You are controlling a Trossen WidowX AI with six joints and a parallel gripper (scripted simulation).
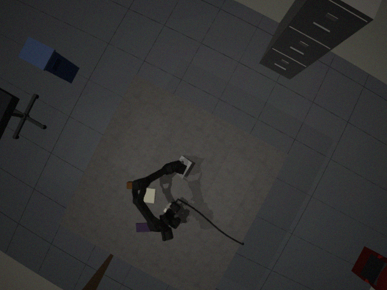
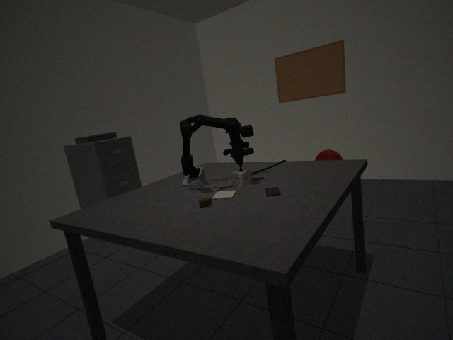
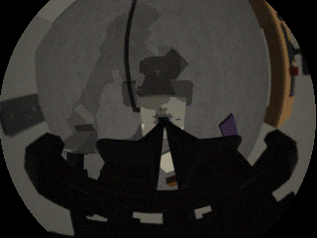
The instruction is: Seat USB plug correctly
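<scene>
My gripper tip is now 2 cm above the USB plug. From my gripper tip the other things lie so: purple block 24 cm ahead, 13 cm to the right, 10 cm below; white pad 20 cm to the right, 10 cm below.
</scene>
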